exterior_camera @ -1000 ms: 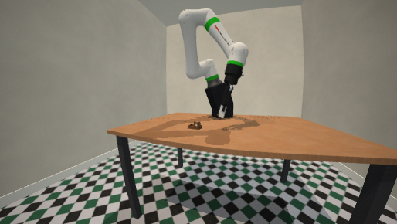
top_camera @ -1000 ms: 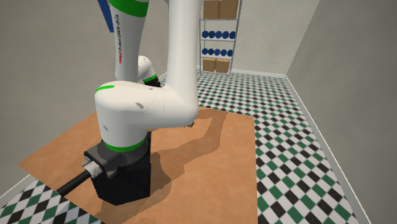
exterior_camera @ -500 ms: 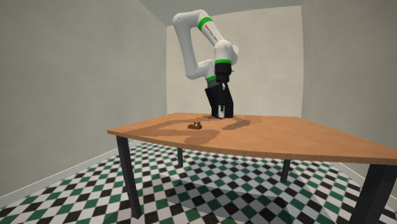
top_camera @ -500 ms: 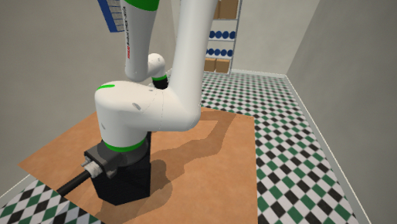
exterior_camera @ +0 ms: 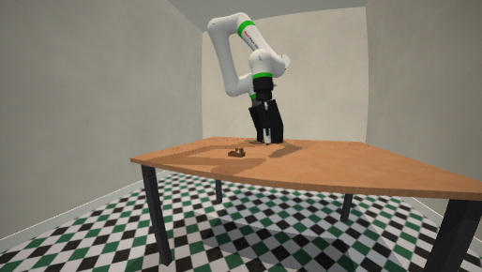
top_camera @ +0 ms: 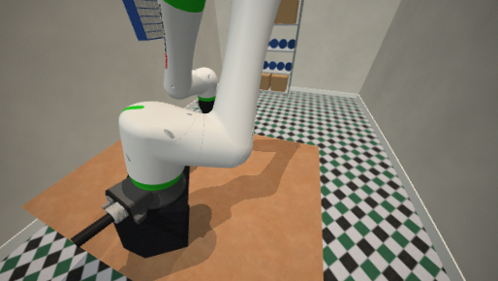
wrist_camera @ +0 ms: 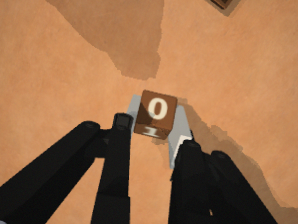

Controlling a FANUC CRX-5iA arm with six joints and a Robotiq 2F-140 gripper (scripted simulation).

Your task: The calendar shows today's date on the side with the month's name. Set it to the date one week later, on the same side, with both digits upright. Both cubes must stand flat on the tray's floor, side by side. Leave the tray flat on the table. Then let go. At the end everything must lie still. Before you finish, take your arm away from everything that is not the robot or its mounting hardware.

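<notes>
Now: the brown calendar tray 1 cm ahead of my hand, 15 cm to the right of it and 10 cm below it. Also, from my hand: brown cube: 3 cm below.
</notes>
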